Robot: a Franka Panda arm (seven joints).
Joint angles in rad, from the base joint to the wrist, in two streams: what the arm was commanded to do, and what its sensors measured. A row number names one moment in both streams.
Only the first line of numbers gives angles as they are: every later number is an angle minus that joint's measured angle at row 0.
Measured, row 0:
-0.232 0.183 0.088 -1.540 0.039 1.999 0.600
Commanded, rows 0 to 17:
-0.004 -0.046 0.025 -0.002 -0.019 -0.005 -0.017
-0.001 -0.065 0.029 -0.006 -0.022 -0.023 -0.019
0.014 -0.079 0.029 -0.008 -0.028 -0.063 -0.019
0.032 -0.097 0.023 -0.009 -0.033 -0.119 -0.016
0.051 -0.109 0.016 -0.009 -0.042 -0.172 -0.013
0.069 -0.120 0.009 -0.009 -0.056 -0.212 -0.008
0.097 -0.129 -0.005 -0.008 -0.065 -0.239 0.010
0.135 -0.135 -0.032 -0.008 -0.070 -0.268 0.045
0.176 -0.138 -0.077 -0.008 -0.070 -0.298 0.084
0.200 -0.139 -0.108 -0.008 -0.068 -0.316 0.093
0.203 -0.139 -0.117 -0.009 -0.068 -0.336 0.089
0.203 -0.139 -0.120 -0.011 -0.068 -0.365 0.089
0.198 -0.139 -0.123 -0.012 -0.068 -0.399 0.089
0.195 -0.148 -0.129 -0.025 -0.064 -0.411 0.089
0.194 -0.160 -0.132 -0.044 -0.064 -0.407 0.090
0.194 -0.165 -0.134 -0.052 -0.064 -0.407 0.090
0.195 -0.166 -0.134 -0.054 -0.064 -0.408 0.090
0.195 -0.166 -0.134 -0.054 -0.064 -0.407 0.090
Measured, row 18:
0.186 -0.136 -0.132 -0.025 -0.052 -0.395 0.071
